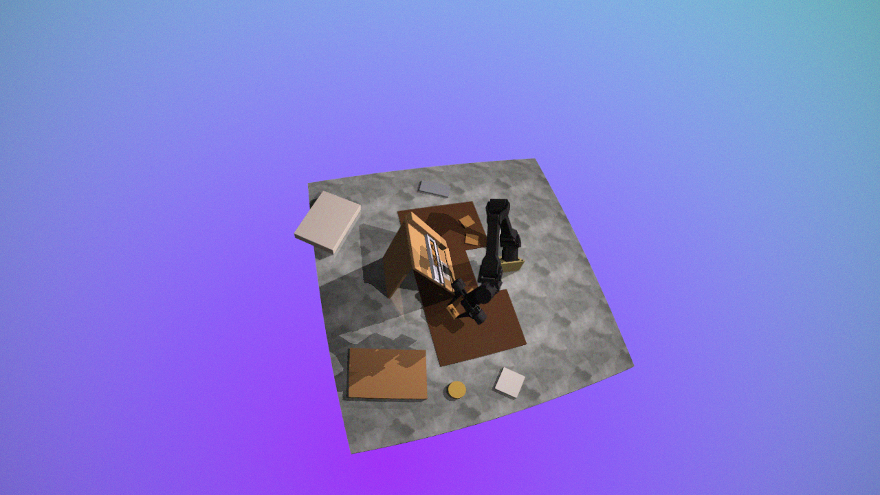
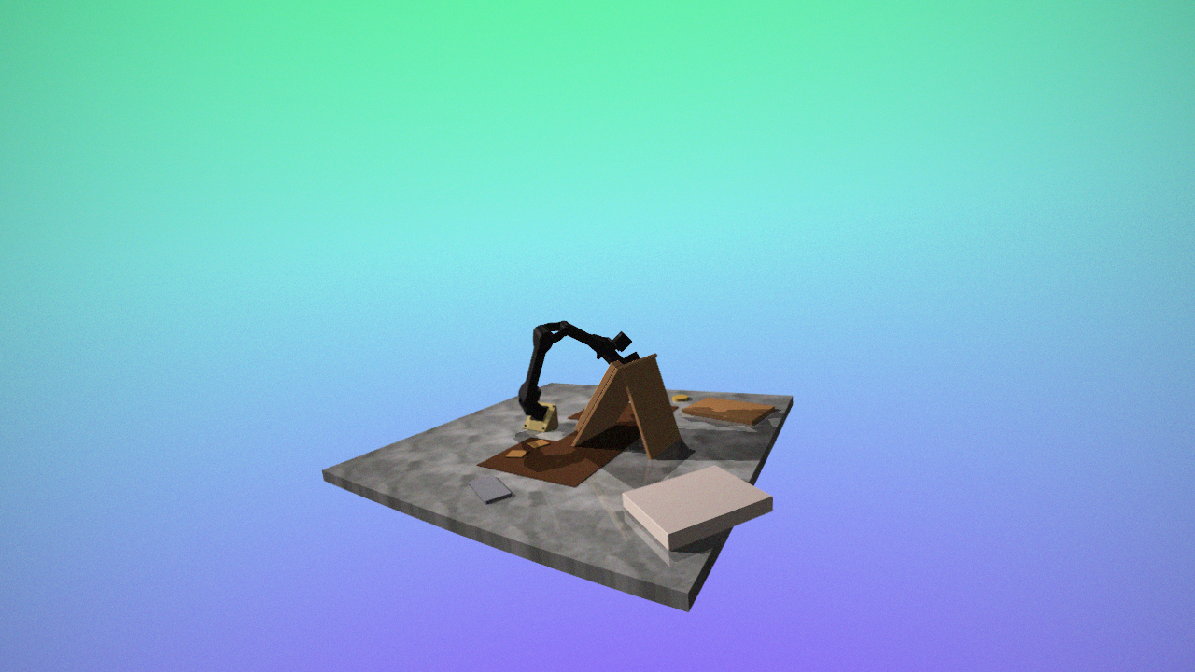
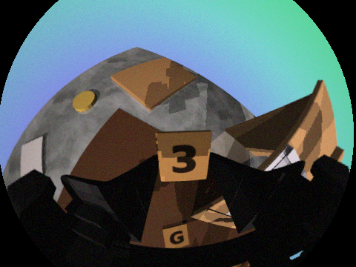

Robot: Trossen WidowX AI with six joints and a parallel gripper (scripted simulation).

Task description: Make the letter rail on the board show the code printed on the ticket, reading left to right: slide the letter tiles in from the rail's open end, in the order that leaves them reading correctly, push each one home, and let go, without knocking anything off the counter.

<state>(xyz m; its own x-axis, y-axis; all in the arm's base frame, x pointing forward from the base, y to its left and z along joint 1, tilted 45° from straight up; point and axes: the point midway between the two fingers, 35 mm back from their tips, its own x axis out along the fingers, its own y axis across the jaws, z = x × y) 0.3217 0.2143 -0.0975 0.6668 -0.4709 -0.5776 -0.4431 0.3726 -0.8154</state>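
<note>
Now: the white ticket 20 cm to the right of my gripper tip, 4 cm below it and 3 cm behind it. The rest, counted from my gripper tip: orange panel: 28 cm ahead, 17 cm to the left, 12 cm below; then brown mat: 21 cm to the right, 14 cm behind, 12 cm below; then yellow disc: 29 cm to the left, 11 cm below, 3 cm ahead.
</note>
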